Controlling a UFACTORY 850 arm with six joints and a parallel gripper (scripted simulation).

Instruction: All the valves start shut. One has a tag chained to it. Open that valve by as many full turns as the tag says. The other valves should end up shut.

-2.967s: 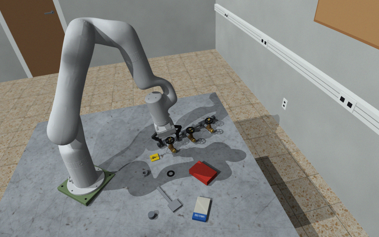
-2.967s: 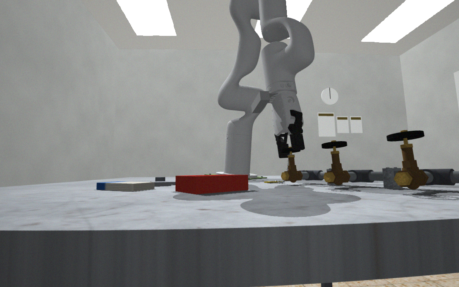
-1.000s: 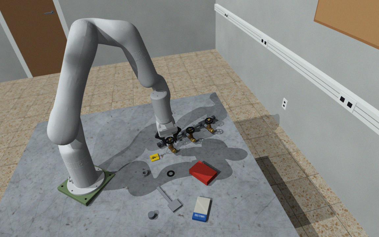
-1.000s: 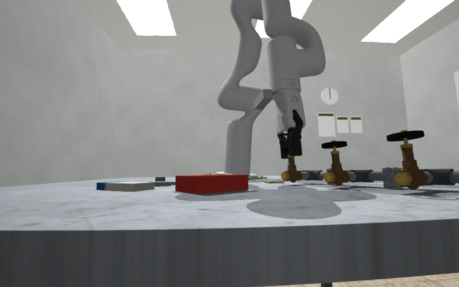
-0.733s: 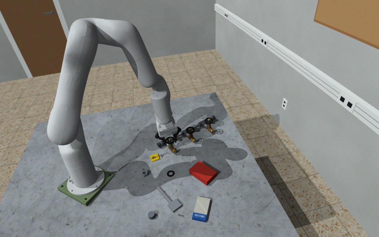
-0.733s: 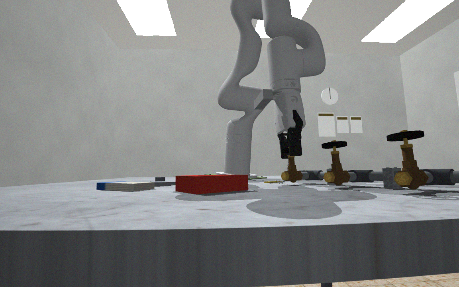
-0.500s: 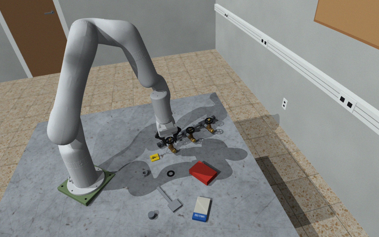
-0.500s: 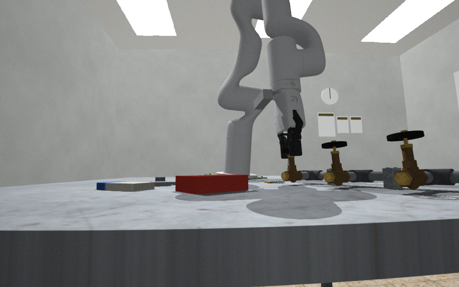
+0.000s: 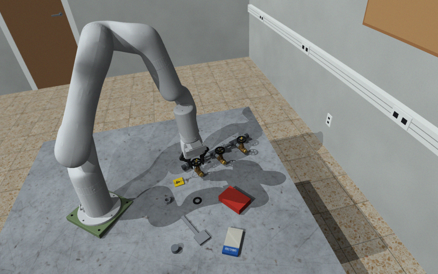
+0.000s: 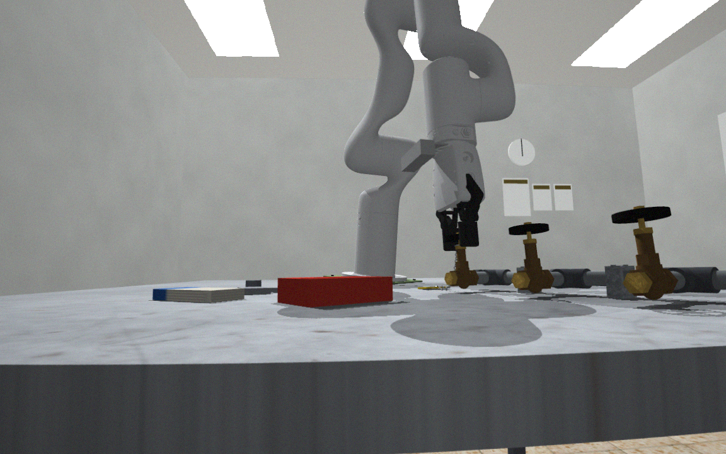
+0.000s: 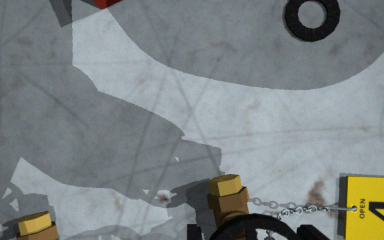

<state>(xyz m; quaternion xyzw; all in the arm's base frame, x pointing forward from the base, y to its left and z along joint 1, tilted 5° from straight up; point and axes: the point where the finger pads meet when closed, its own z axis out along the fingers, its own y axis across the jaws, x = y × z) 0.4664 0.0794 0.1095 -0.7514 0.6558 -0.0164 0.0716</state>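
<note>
Now: the yellow tag 90 mm below my hand, 90 mm behind it and 20 mm to the right of it. The rest, counted from my hand: black washer: 160 mm to the right, 90 mm below, 40 mm behind; then red block: 210 mm to the right, 130 mm ahead, 80 mm below; then grey nut: 170 mm behind, 120 mm to the right, 80 mm below.
</note>
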